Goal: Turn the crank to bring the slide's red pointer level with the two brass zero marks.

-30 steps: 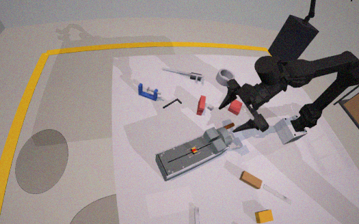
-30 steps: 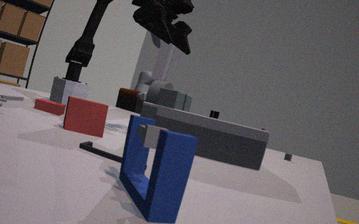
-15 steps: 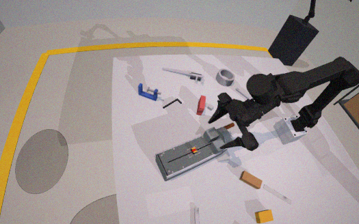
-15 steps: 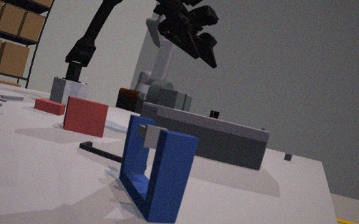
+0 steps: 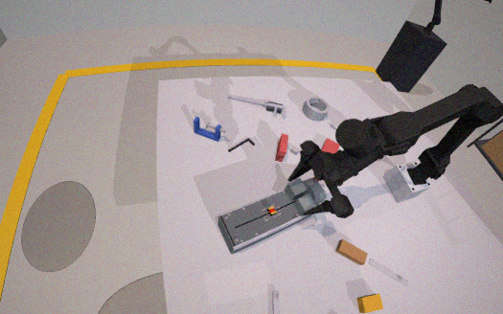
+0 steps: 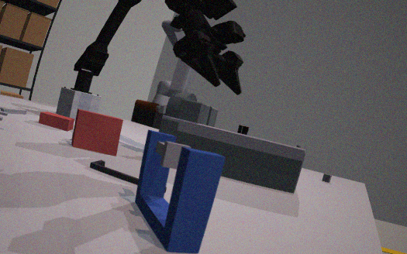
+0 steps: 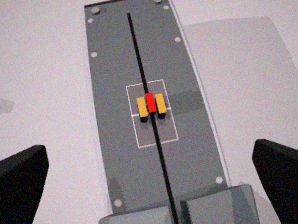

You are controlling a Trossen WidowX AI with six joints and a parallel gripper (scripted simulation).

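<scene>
My gripper tip is 12 cm past the crank handle, 8 cm to the left of it and 6 cm above it. From my gripper tip the other things lie so: tan block 19 cm behind, 13 cm to the left, 13 cm below; red pointer 7 cm below, 5 cm ahead, 1 cm to the left; black hex key 27 cm to the right, 14 cm below, 7 cm ahead.
</scene>
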